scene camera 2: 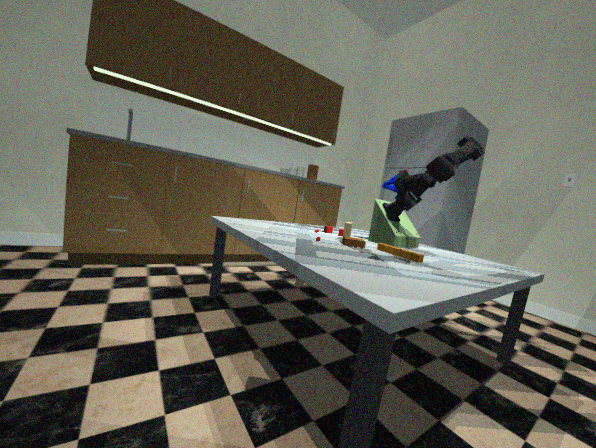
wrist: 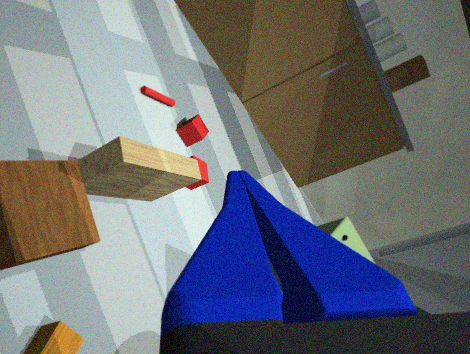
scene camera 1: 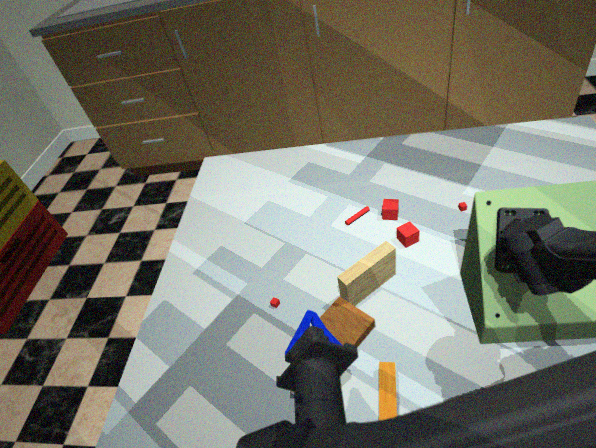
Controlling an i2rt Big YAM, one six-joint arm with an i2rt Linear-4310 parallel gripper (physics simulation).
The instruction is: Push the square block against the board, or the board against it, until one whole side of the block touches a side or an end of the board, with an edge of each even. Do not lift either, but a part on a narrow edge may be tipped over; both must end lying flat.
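Pixels of known places: gripper, between the fingertips: (scene camera 2: 382,186) (wrist: 235,183) (scene camera 1: 311,312); arm's base, origin of its link: (scene camera 2: 390,213) (scene camera 1: 519,240).
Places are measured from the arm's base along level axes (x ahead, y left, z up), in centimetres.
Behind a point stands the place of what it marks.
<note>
The square block (scene camera 1: 348,321) @[y 8.8, x 32.9, z -15.2 cm] (scene camera 2: 353,243) @[y 12.8, x 37.5, z -16.9 cm] (wrist: 50,207) @[y 9.4, x 33.9, z -15.2 cm], brown wood, lies flat. The board (scene camera 1: 369,275) @[y -0.4, x 28.3, z -11.2 cm] (scene camera 2: 348,229) @[y 3.4, x 33.5, z -11.6 cm] (wrist: 140,172) @[y 1.3, x 30.0, z -10.1 cm], pale wood, stands on a narrow edge, its near end at a corner of the block. The two are angled to each other, with no whole side of the block against the board; whether the corner touches cannot be told. My gripper (scene camera 1: 311,314) @[y 22.2, x 35.5, z 10.6 cm] (scene camera 2: 384,185) @[y 22.2, x 35.5, z 10.6 cm] (wrist: 235,183) @[y 22.2, x 35.5, z 10.6 cm] has blue fingers, is shut and empty, and is held well above the table. In the scene camera 1 view it covers the block's left corner.
An orange wooden bar (scene camera 1: 387,390) @[y 23.1, x 25.0, z -15.2 cm] (scene camera 2: 400,252) @[y 30.6, x 26.6, z -16.3 cm] (wrist: 54,342) @[y 19.4, x 25.9, z -15.1 cm] lies beyond the block from the board. Two red cubes (scene camera 1: 390,209) @[y -24.3, x 23.0, z -14.4 cm] (scene camera 1: 408,234) @[y -15.0, x 19.0, z -14.2 cm] and a red stick (scene camera 1: 357,215) @[y -25.1, x 31.9, z -17.0 cm] (wrist: 157,96) @[y -24.5, x 32.3, z -17.1 cm] lie past the board. Small red cubes (scene camera 1: 275,302) @[y 3.3, x 50.4, z -16.7 cm] (scene camera 1: 462,206) @[y -26.7, x 4.4, z -16.7 cm] lie farther off. The green base (scene camera 1: 482,305) @[y 8.2, x 6.7, z -9.3 cm] carries the arm.
</note>
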